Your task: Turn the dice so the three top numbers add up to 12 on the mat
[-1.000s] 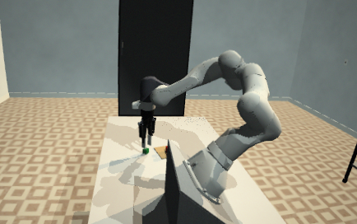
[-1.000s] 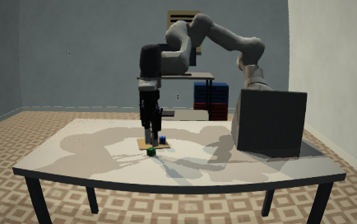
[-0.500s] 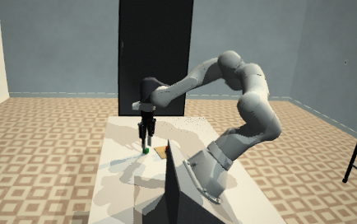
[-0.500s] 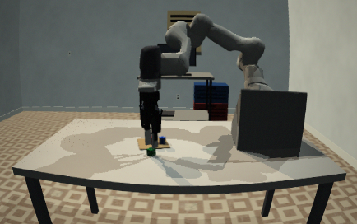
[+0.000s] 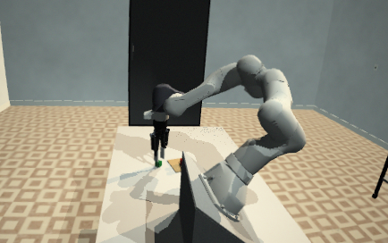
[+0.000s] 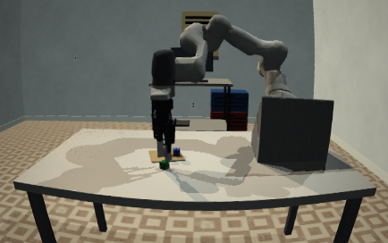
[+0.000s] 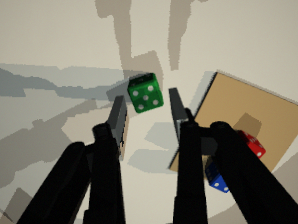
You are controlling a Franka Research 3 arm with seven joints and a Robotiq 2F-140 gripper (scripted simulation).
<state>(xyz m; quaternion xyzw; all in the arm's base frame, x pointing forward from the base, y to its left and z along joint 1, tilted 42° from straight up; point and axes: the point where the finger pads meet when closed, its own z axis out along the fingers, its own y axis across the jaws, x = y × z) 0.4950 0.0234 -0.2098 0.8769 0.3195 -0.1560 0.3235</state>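
Right now the green die is 60 mm below my hand. Also, from my hand: blue die 40 mm behind, 140 mm to the right, 50 mm below; red die 10 mm ahead, 140 mm to the right, 50 mm below; tan mat 10 mm ahead, 140 mm to the right, 70 mm below.
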